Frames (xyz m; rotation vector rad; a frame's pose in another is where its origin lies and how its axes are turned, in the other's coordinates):
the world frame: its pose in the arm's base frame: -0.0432 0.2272 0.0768 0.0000 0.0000 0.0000
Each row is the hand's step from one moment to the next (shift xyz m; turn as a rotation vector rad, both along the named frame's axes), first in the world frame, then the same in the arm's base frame.
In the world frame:
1: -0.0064 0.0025 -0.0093 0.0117 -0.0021 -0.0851
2: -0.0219 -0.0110 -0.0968 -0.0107 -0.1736 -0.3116
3: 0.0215 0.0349 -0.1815 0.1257 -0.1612 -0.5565
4: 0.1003 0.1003 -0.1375 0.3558 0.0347 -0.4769
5: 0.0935 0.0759 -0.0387 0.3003 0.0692 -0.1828
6: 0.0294 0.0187 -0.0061 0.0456 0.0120 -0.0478
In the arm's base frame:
1: -0.0064 0.0025 -0.0093 0.0117 -0.0021 -0.0851
2: -0.0219 -0.0110 -0.0968 -0.0107 -0.1736 -0.3116
3: 0.0215 0.0349 -0.1815 0.1257 -0.1612 -0.5565
4: 0.1003 0.1003 -0.1375 0.3558 0.0347 -0.4769
5: 0.0935 0.0759 -0.0387 0.3003 0.0692 -0.1828
6: 0.0294 0.0187 -0.0061 0.0456 0.0120 -0.0478

